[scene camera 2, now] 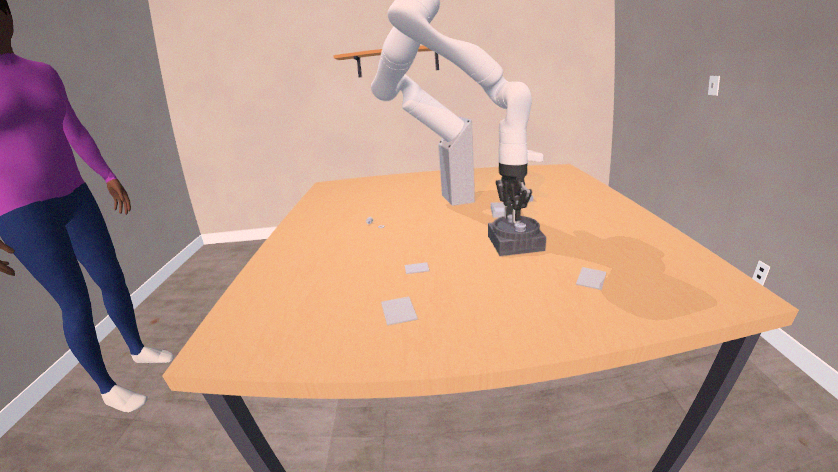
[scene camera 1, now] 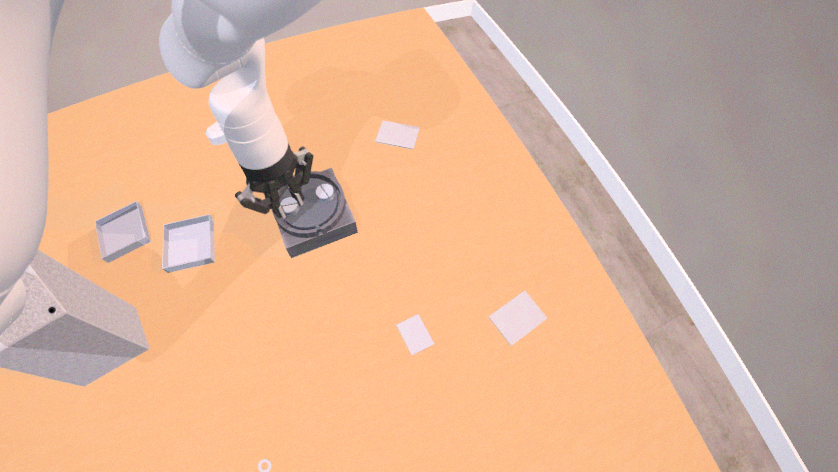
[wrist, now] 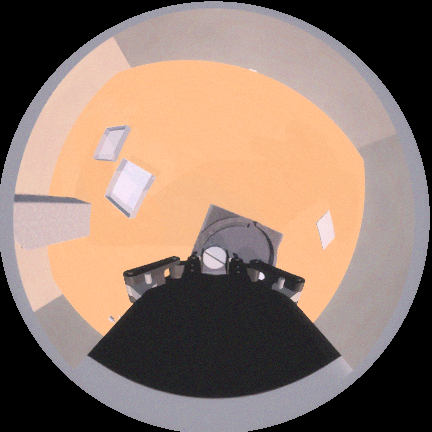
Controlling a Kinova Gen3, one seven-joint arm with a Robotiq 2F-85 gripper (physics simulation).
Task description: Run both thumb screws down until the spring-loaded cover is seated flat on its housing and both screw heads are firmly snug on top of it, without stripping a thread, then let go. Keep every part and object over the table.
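Where they show: gripper, fingertip midpoint: [scene camera 2: 512, 220] [scene camera 1: 290, 208] [wrist: 214, 255]; arm's base, origin of the base link: [scene camera 2: 455, 131].
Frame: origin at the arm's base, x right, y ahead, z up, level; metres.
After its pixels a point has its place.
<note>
The dark square housing [scene camera 1: 324, 243] {y 0.406, x 0.035, z -0.242 m} [scene camera 2: 521, 246] {y 0.475, x -0.012, z -0.228 m} [wrist: 215, 214] {y 0.372, x -0.083, z -0.210 m} stands on the table with the round dark grey cover [scene camera 1: 313, 218] {y 0.407, x 0.008, z -0.197 m} [wrist: 247, 241] {y 0.423, x -0.058, z -0.199 m} inside its raised ring. One white slotted thumb screw [scene camera 1: 288, 204] {y 0.382, x -0.032, z -0.185 m} [wrist: 215, 257] {y 0.384, x -0.032, z -0.185 m} is between my fingertips, on the side of the cover nearer the trays. The other thumb screw [scene camera 1: 324, 191] {y 0.445, x -0.021, z -0.184 m} [scene camera 2: 520, 226] {y 0.454, x -0.018, z -0.184 m} is free of the fingers, on the cover's other side. My gripper [scene camera 1: 292, 206] {y 0.383, x -0.030, z -0.196 m} [wrist: 214, 255] {y 0.383, x -0.030, z -0.196 m} points down and is shut on the first screw's head. Whether the cover is seated flat or the heads touch it cannot be told.
Two shallow trays [scene camera 1: 120, 258] {y 0.062, x -0.152, z -0.247 m} [scene camera 1: 188, 267] {y 0.176, x -0.056, z -0.246 m} stand beside the housing, toward the robot's grey base [scene camera 1: 105, 310] {y 0.063, x 0.007, z -0.145 m} [scene camera 2: 457, 175] {y 0.063, x 0.020, z -0.144 m}. Flat pale plates [scene camera 1: 397, 134] {y 0.646, x -0.110, z -0.247 m} [scene camera 1: 415, 334] {y 0.451, x 0.252, z -0.247 m} [scene camera 1: 517, 317] {y 0.606, x 0.321, z -0.247 m} lie on the table. A small white ring [scene camera 1: 259, 466] {y 0.150, x 0.298, z -0.248 m} lies at the scene camera 1 view's bottom edge.
</note>
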